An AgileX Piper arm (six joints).
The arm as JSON. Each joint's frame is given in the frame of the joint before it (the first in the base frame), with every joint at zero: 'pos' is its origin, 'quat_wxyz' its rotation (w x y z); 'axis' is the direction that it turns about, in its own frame. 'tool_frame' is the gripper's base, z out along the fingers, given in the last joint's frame.
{
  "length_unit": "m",
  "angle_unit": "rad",
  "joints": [
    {
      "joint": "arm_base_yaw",
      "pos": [
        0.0,
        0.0,
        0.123
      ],
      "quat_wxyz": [
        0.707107,
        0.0,
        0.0,
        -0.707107
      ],
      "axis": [
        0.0,
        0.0,
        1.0
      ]
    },
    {
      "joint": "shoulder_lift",
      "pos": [
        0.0,
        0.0,
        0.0
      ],
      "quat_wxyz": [
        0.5,
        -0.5,
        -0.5,
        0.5
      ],
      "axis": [
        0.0,
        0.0,
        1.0
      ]
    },
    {
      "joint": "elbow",
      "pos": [
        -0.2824,
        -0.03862,
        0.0
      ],
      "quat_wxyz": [
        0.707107,
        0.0,
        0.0,
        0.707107
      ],
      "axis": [
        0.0,
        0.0,
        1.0
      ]
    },
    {
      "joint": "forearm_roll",
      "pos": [
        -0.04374,
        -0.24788,
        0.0
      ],
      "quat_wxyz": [
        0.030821,
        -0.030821,
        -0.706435,
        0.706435
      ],
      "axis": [
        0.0,
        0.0,
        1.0
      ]
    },
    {
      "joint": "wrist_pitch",
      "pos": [
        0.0,
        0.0,
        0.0
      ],
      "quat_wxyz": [
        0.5,
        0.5,
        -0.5,
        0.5
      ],
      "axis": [
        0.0,
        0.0,
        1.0
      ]
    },
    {
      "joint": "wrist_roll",
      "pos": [
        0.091,
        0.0,
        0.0
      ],
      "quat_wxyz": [
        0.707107,
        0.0,
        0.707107,
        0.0
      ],
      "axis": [
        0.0,
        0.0,
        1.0
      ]
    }
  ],
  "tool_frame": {
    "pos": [
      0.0,
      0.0,
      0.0
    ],
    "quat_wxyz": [
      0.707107,
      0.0,
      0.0,
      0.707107
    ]
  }
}
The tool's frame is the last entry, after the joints.
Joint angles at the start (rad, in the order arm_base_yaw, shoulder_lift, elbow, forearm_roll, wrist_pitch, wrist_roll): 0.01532, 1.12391, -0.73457, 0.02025, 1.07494, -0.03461
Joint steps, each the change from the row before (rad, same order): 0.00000, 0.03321, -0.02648, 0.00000, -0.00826, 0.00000; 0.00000, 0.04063, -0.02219, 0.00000, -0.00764, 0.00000; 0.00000, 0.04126, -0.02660, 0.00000, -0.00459, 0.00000; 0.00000, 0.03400, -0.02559, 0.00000, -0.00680, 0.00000; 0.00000, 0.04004, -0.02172, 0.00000, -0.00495, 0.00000; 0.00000, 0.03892, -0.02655, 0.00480, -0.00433, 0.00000; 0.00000, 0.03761, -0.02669, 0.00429, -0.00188, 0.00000; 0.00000, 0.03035, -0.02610, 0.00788, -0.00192, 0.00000; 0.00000, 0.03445, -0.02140, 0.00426, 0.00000, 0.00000; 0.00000, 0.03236, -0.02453, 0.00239, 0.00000, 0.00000; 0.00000, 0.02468, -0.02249, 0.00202, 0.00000, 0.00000; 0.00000, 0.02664, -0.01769, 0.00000, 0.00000, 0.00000
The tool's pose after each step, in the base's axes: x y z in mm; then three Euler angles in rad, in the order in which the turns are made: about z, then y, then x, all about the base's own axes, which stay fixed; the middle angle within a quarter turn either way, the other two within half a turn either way. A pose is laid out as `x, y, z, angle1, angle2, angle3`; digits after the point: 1 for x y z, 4 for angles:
185.0, 4.4, 252.6, 3.0976, 0.1950, -3.1205
194.2, 4.6, 250.8, 3.0980, 0.1842, -3.1208
203.9, 4.7, 249.6, 3.0983, 0.1741, -3.1210
212.7, 4.9, 249.3, 3.0985, 0.1725, -3.1211
221.6, 5.0, 246.2, 3.0989, 0.1592, -3.1214
231.0, 5.5, 244.3, 3.1009, 0.1511, -3.1174
240.1, 6.0, 242.2, 3.1028, 0.1421, -3.1139
248.2, 6.7, 241.4, 3.1060, 0.1397, -3.1071
255.8, 7.2, 238.2, 3.1082, 0.1267, -3.1037
263.7, 7.5, 235.9, 3.1095, 0.1189, -3.1018
270.3, 7.7, 234.9, 3.1104, 0.1167, -3.1001
276.3, 7.8, 232.0, 3.1107, 0.1077, -3.1003

